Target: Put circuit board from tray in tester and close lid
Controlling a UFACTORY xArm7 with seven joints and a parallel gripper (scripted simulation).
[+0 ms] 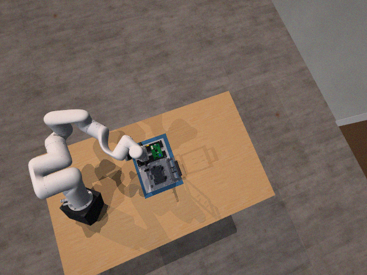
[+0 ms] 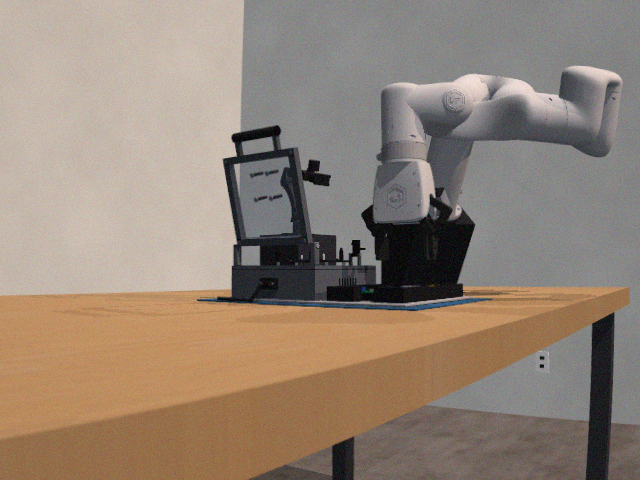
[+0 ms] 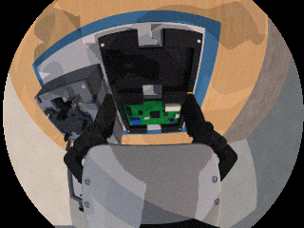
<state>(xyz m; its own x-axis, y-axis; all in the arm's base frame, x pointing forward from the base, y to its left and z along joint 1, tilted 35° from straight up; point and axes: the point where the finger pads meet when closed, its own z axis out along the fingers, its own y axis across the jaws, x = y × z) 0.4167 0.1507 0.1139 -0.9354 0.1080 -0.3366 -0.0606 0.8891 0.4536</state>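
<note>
The green circuit board is 80 mm ahead of my hand, 10 mm to the left of it and 60 mm below it. Round my hand: tester plate 60 mm ahead, 150 mm to the right, 10 mm below; latch hook 10 mm behind, 110 mm to the right, 10 mm above; tester 90 mm ahead, 120 mm to the right, 40 mm above.
</note>
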